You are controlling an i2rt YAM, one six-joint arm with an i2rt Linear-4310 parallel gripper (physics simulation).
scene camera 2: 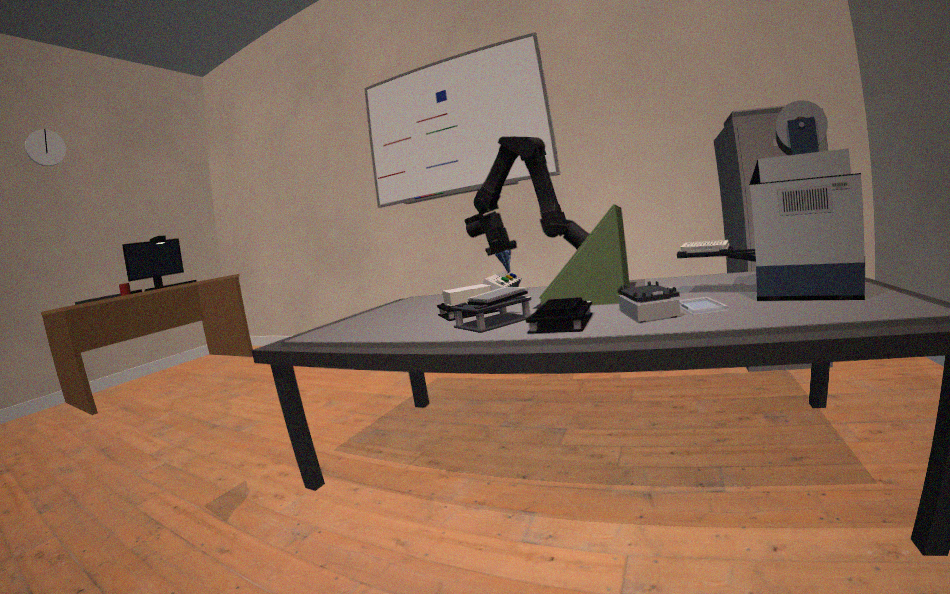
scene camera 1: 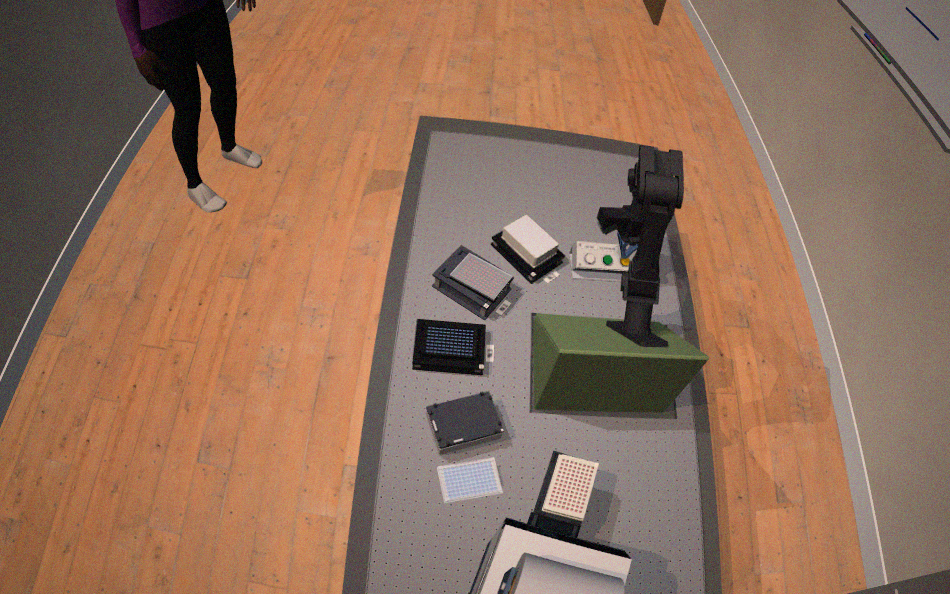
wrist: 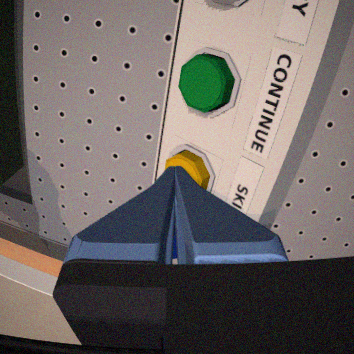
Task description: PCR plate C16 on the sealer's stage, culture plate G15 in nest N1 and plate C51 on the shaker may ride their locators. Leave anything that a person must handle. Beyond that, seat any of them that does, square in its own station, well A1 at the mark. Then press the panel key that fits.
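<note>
My gripper (scene camera 1: 624, 257) (scene camera 2: 510, 271) (wrist: 174, 177) is shut and empty, its blue fingertips together at the yellow SKIP key (wrist: 194, 167); contact cannot be told. The green CONTINUE key (scene camera 1: 607, 259) (wrist: 206, 82) is uncovered on the white panel (scene camera 2: 493, 281) (wrist: 244, 75). The fingers hide the CALL key's place. A cream plate with red wells (scene camera 1: 570, 486) (scene camera 2: 704, 245) lies on the large machine's extended stage. A pale blue-welled plate (scene camera 1: 469, 479) (scene camera 2: 703, 304) lies flat on the table beside the dark-topped, bare shaker (scene camera 1: 465, 420) (scene camera 2: 649, 306). Plate codes are unreadable.
A black blue-welled plate (scene camera 1: 449, 341) sits in a black nest. A red-welled plate (scene camera 1: 481, 274) sits on a raised stand, and a white block-like item (scene camera 1: 530, 238) on another nest. The green wedge mount (scene camera 1: 609, 378) (scene camera 2: 595, 262) and large machine (scene camera 1: 560, 553) (scene camera 2: 809, 231) are obstacles.
</note>
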